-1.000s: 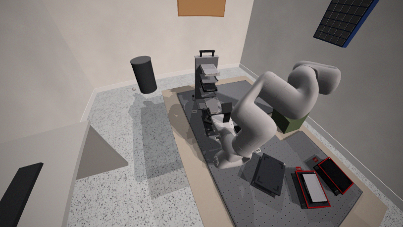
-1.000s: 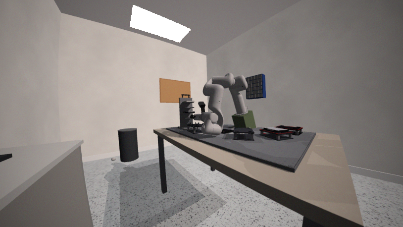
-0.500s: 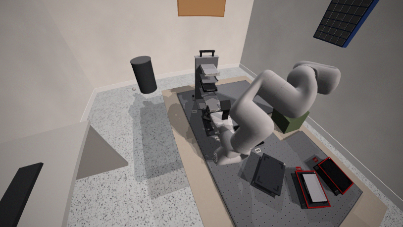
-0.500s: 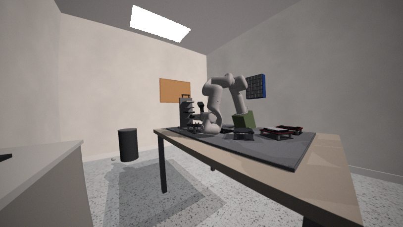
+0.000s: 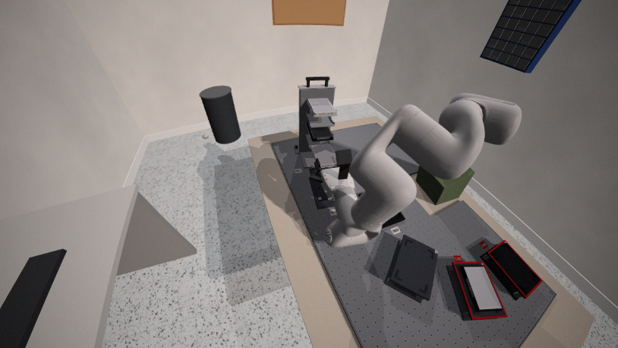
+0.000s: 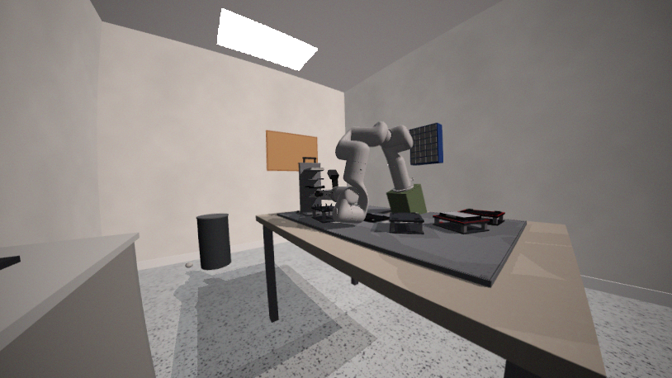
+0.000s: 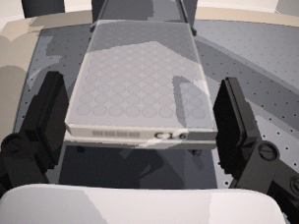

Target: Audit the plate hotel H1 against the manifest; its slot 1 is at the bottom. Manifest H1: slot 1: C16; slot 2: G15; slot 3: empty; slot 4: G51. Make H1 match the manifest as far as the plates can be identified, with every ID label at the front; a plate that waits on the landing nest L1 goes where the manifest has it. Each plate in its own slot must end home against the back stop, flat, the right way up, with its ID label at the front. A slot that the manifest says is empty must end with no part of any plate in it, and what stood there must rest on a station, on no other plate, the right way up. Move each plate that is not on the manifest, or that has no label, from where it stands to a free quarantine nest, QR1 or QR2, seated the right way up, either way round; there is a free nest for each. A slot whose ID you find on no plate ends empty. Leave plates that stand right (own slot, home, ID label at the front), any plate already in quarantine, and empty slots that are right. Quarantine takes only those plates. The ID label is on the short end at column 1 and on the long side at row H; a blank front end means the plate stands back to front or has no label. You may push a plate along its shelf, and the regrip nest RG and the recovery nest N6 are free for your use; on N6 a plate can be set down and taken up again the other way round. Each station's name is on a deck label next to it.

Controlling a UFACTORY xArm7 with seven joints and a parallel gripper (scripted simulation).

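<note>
My gripper is now 16 cm to the left of the dark plate and 3 cm below it. Round my hand: red-framed nest (53 cm behind, 52 cm to the left, 10 cm below); RG label (14 cm below, 13 cm to the left); H1 deck label (14 cm below, 11 cm to the right, 10 cm ahead).
</note>
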